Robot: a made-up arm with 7 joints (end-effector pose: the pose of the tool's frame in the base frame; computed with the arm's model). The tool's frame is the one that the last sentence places.
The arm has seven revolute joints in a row. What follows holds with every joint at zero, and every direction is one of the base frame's. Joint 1 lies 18.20 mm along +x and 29.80 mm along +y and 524.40 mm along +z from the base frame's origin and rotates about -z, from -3.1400 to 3.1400 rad. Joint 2 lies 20.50 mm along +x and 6.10 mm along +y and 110.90 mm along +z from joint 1 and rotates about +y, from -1.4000 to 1.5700 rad. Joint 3 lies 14.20 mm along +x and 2.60 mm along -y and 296.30 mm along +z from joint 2 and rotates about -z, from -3.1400 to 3.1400 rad. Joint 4 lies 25.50 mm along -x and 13.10 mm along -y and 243.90 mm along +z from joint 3 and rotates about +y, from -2.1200 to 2.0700 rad. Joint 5 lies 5.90 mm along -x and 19.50 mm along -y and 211.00 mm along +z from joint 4 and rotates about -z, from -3.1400 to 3.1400 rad. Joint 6 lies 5.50 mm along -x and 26.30 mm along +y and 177.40 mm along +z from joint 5 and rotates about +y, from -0.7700 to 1.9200 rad. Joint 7 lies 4.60 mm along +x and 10.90 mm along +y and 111.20 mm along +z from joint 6 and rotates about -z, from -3.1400 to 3.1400 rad. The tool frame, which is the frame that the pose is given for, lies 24.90 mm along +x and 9.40 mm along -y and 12.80 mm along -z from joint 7; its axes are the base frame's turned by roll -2.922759, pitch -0.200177 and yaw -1.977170 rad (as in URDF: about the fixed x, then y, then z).
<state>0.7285 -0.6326 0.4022 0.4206 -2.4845 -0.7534 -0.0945</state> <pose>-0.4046 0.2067 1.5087 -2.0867 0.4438 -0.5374</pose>
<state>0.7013 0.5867 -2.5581 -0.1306 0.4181 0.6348 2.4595</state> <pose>0.5044 -0.3889 1.4485 0.4593 -2.3550 0.3920</pose>
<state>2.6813 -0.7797 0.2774 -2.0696 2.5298 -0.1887 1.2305</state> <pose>0.5257 0.1689 0.5577 0.1500 -0.3750 -0.2161</pose>
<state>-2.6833 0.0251 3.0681 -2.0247 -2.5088 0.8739 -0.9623</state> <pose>-0.3682 0.1606 0.8807 0.6569 0.1073 1.0181</pose>
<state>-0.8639 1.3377 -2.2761 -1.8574 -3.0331 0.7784 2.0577</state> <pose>0.5444 0.1600 0.3787 -0.7203 1.1409 0.9279</pose>
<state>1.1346 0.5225 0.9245 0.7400 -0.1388 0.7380 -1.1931</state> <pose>0.0767 -0.6461 1.2347 -0.1557 1.9070 1.6747</pose>
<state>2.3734 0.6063 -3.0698 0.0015 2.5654 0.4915 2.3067</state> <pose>-0.4027 -0.4706 1.4451 -1.8732 -0.2233 -0.9180</pose>
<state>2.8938 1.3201 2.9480 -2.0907 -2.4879 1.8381 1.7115</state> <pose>-0.3287 -0.1096 0.4003 2.2766 0.2602 -0.6467</pose>
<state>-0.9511 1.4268 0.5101 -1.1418 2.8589 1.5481 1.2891</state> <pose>0.2336 0.5849 1.1031 -1.5172 -1.4529 -1.4212</pose>
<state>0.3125 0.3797 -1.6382 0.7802 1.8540 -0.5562 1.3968</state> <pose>0.4165 0.2401 1.4449 0.6480 2.6741 -1.4370</pose>
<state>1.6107 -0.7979 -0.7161 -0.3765 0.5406 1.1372 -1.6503</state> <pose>-0.0242 0.7273 1.2870 -2.1248 2.2694 -0.4061</pose>
